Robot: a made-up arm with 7 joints.
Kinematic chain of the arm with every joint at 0, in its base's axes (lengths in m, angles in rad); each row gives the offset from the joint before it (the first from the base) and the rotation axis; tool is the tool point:
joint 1: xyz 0 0.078 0 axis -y
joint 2: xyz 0 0.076 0 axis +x
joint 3: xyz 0 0 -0.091 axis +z
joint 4: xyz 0 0 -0.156 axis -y
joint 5: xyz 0 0 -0.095 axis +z
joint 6: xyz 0 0 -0.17 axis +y
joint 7: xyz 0 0 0 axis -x
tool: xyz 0 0 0
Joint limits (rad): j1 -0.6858..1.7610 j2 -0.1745..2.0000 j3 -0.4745..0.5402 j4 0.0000..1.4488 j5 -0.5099..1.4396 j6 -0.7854..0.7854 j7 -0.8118..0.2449
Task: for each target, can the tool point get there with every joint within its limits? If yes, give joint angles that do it. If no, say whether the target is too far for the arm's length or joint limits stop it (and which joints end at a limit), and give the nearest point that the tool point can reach.
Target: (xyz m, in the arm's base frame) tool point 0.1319 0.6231 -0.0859
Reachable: yes | joints 0.0028 1.3888 0.0005 0.5201 0.0139 -0.2932 -0.2877
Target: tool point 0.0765 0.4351 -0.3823
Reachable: yes | joints -0.2558 0.7120 -0.0945 0.7041 1.1941 0.1424 -0.3259
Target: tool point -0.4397 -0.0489 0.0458
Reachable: no: joint limits stop it (at a limit: joint 1, joint 2, joint 3, joint 4) | nearest point -0.2776 0.3516 0.1763 | short by 0.451 m
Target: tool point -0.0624 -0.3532 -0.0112
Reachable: no: joint limits stop it (at a limit: joint 1, joint 2, joint 3, joint 4) | nearest point 0.0201 -0.0128 -0.3449 | short by 0.484 m
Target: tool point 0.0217 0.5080 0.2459
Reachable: yes | joints 1.0160 1.6132 0.4106 1.1370 0.2803 -0.1651 -0.3189
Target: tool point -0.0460 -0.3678 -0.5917
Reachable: no: too far | nearest point -0.0344 -0.0061 -0.4430 | short by 0.391 m
